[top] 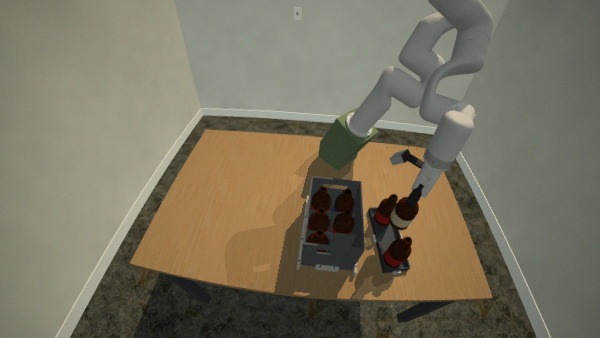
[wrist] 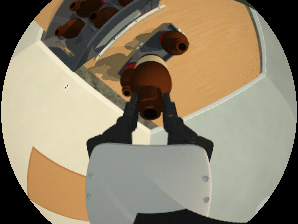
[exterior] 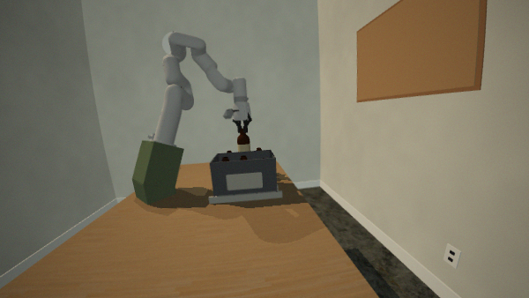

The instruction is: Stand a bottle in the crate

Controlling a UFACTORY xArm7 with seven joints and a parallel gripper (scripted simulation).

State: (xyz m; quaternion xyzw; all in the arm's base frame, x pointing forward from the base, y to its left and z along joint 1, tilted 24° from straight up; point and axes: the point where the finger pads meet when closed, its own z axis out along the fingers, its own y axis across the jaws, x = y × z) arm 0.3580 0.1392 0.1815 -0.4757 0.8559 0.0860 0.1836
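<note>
Right now the bottle is 70 mm below my hand. Round my hand: grey crate: 30 mm ahead, 230 mm to the right, 200 mm below; narrow tray: 270 mm below.
</note>
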